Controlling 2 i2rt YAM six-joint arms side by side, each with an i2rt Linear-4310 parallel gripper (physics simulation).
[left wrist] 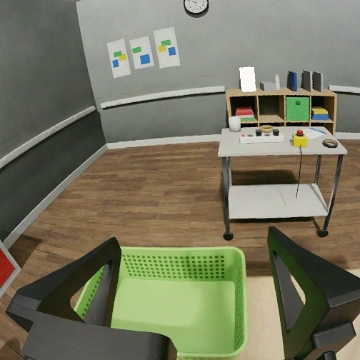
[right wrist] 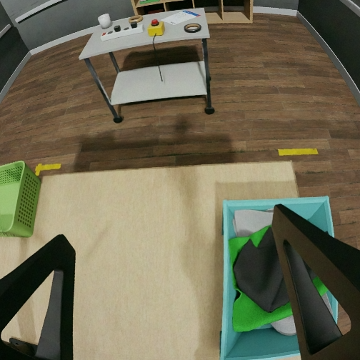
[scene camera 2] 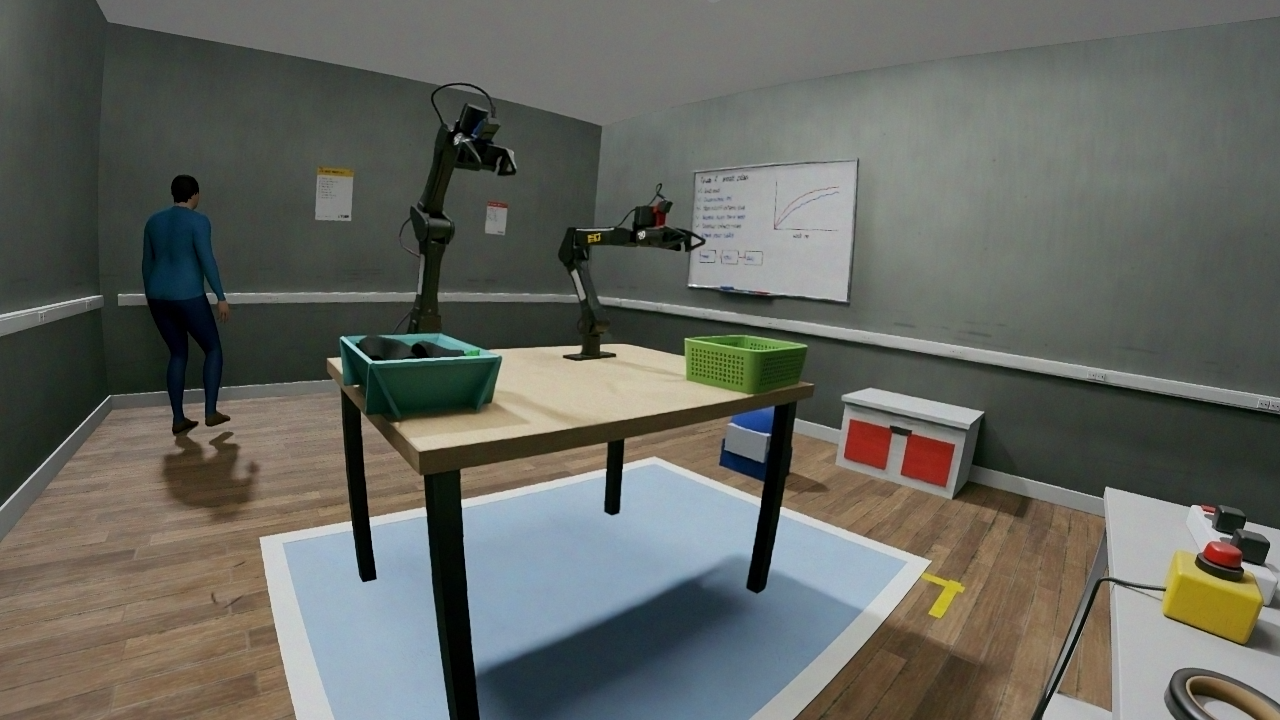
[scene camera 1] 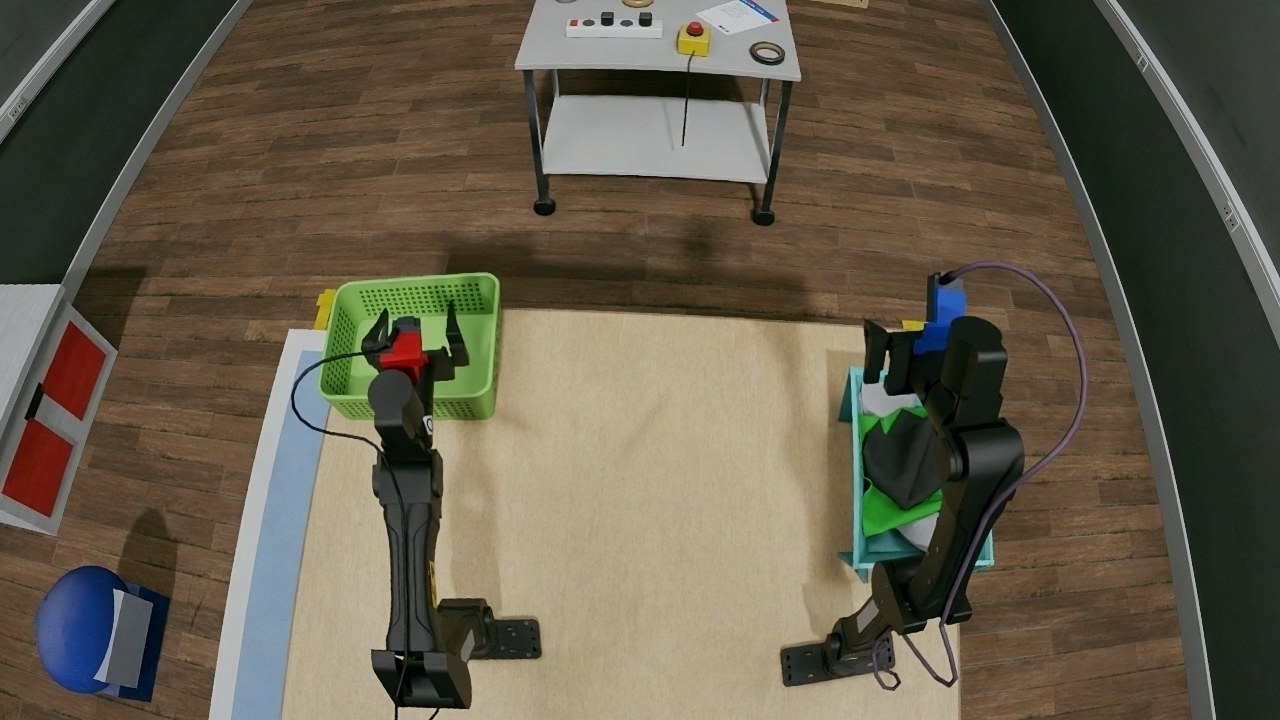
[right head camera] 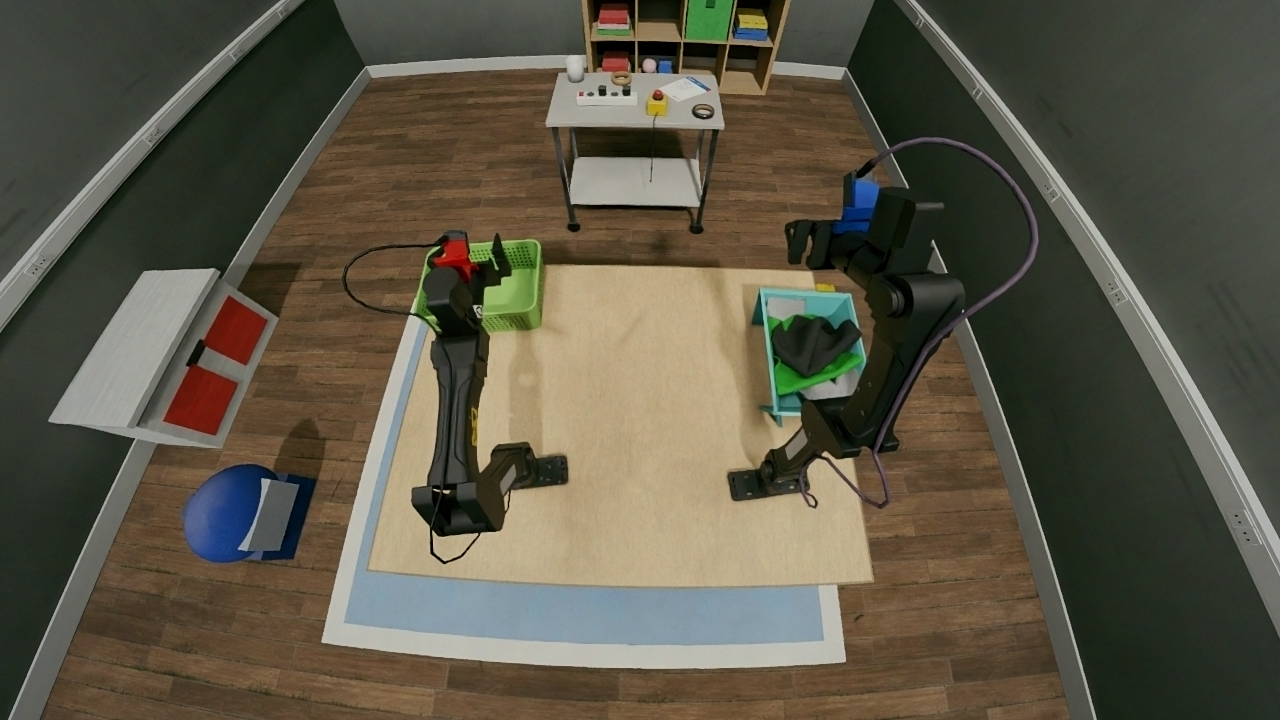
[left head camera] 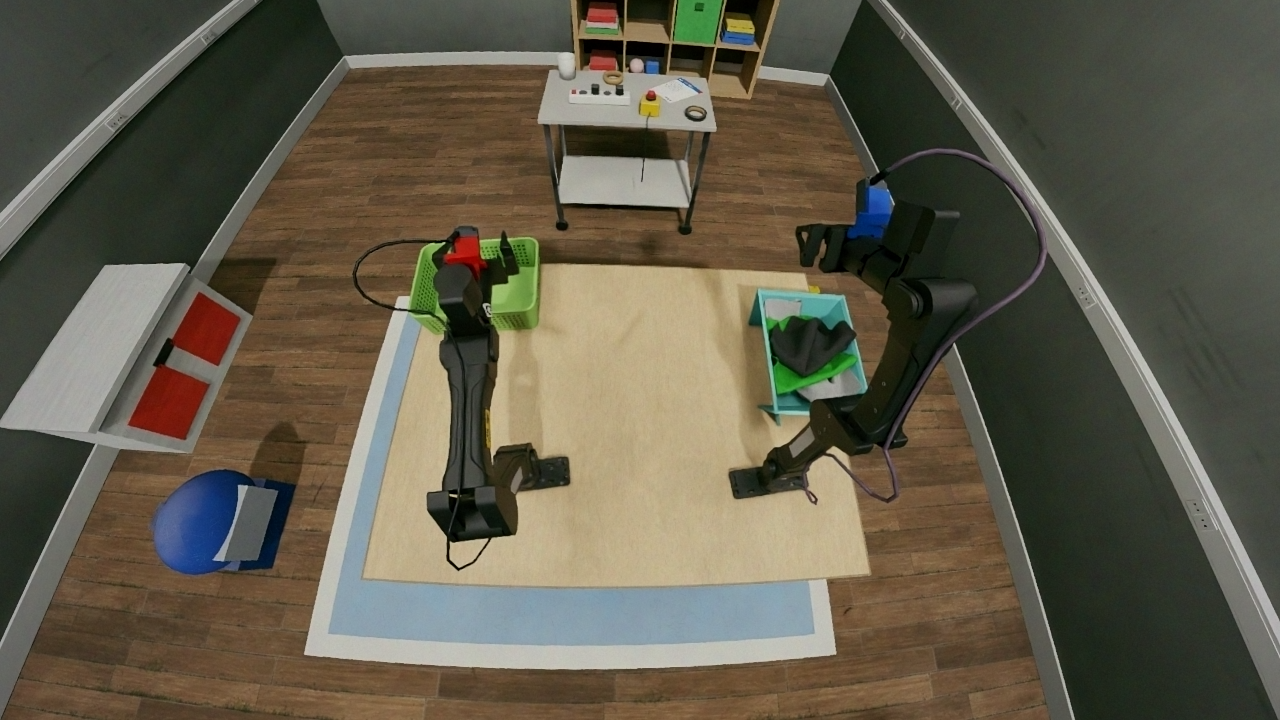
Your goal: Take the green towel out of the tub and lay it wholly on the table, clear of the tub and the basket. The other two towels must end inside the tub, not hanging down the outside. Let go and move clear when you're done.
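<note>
The teal tub (left head camera: 792, 405) (scene camera 1: 856, 501) (scene camera 2: 438, 386) (right wrist: 227, 280) stands at the table's right side in the head views. Inside, the dark towel (left head camera: 810, 344) (scene camera 1: 902, 461) (right wrist: 262, 272) lies bunched on top of the green towel (left head camera: 792, 380) (right head camera: 792, 380) (scene camera 1: 890, 514) (right wrist: 250, 315). The light grey towel (left head camera: 836, 385) (right wrist: 250, 220) shows beneath at both ends. My right gripper (left head camera: 810, 246) (right wrist: 163, 233) is open and empty, high above the table near the tub's far end. My left gripper (scene camera 1: 418, 311) (left wrist: 190, 241) is open and empty above the green basket (left head camera: 519, 308) (scene camera 2: 747, 362) (left wrist: 175, 310).
The wooden table (left head camera: 626, 402) (scene camera 2: 554, 394) carries both arm bases, the tub and the basket, which looks empty. A grey cart (left head camera: 626, 107) (scene camera 2: 1154, 537) stands on the floor beyond the table's far edge. A person (scene camera 2: 181, 250) is at the left in scene camera 2.
</note>
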